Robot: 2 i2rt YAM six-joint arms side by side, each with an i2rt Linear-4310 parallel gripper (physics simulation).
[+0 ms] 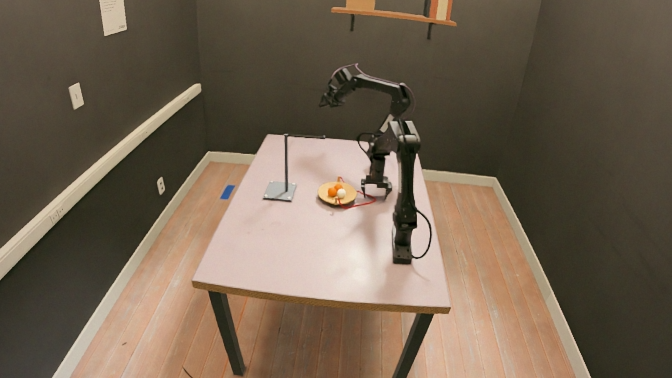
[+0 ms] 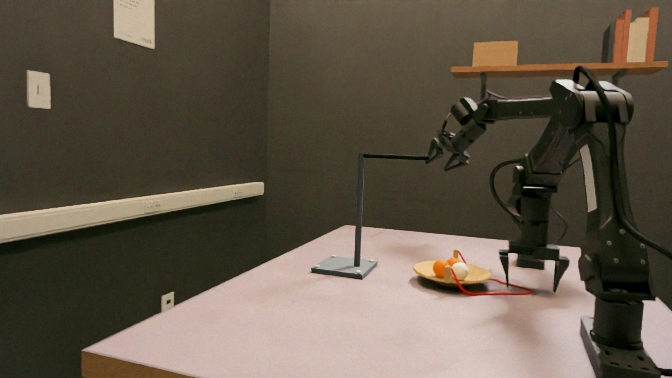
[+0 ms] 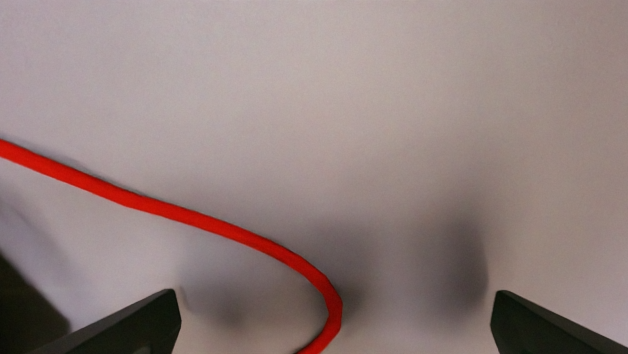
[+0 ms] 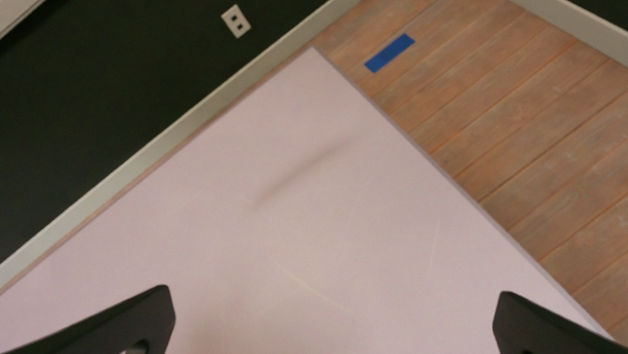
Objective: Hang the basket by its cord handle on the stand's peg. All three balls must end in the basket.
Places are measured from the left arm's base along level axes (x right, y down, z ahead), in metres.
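Where they show: left gripper, fingertip midpoint: (image 1: pixel 374 198) (image 2: pixel 530 289) (image 3: pixel 330 305); right gripper, fingertip midpoint: (image 1: pixel 324 106) (image 2: pixel 435 166) (image 4: pixel 329 305); left arm's base, link origin: (image 1: pixel 401 242) (image 2: pixel 614 346); right arm's base, link origin: (image 2: pixel 530 256).
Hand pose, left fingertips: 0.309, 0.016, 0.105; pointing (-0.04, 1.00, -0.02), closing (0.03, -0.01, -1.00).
Observation:
Things, the pixels of their centre, and the offset from my left fingertips, as dx, dy, dz. "pt": a spot on its surface instead. Level surfaces: height alone.
- white ball, body centre: (image 2: pixel 459 271) (image 1: pixel 341 193) -0.030, -0.029, +0.152
- bare horizontal peg, surface spot: (image 2: pixel 395 157) (image 1: pixel 306 137) pt -0.021, -0.281, +0.316
- stand's grey base plate, surface spot: (image 2: pixel 335 266) (image 1: pixel 275 193) pt -0.050, -0.007, +0.447
- table, surface height: dy +0.005
The shallow tan basket (image 1: pixel 325 198) (image 2: pixel 477 275) rests on the table, holding two orange balls, one (image 1: pixel 332 192) (image 2: pixel 440 268) in front of the other (image 1: pixel 338 187) (image 2: pixel 453 262), and a white ball (image 1: pixel 341 194) (image 2: pixel 460 271). Its red cord (image 1: pixel 361 204) (image 2: pixel 500 294) (image 3: pixel 220 229) lies looped out to the right. My left gripper (image 1: pixel 375 196) (image 2: pixel 532 288) (image 3: pixel 329 305) is open, pointing down low at the loop's outer bend, which shows between its fingers. My right gripper (image 1: pixel 328 104) (image 2: pixel 437 165) (image 4: pixel 329 305) is open and empty, high up. The stand (image 1: pixel 286 167) (image 2: pixel 359 215) has a bare horizontal peg (image 1: pixel 306 136) (image 2: pixel 395 157).
The stand's grey base plate (image 1: pixel 273 193) (image 2: pixel 335 266) rests on the table (image 1: pixel 300 260) (image 2: pixel 280 325), left of the basket. The peg points right, high above the table. A wall shelf (image 1: pixel 395 16) (image 2: pixel 535 69) hangs behind the arms.

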